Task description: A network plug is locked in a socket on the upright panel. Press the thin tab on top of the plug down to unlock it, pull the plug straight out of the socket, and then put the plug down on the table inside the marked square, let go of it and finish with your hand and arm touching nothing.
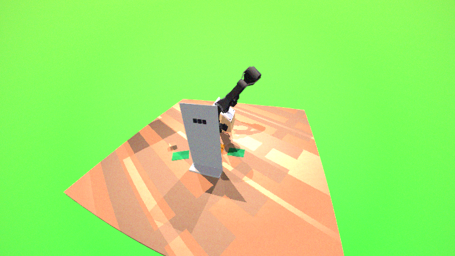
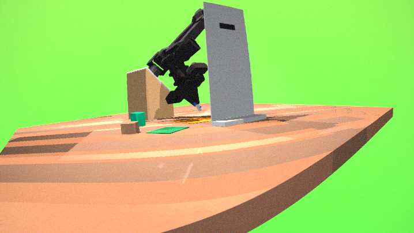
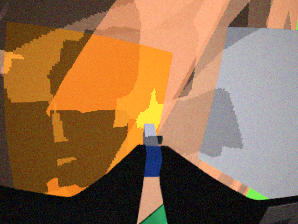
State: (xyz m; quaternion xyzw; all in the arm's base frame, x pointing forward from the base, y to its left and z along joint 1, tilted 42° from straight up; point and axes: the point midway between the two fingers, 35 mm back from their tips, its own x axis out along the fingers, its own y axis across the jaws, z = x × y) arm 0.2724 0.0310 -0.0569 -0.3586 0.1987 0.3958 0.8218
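Now: the orange marked square 1 cm behind my gripper tip and 5 cm below it. From my gripper tip the other things lie so: network plug: right at my gripper tip; then upright grey panel: 14 cm ahead, 1 cm to the left, 12 cm above; then green cube: 11 cm behind, 16 cm to the right, 3 cm below.
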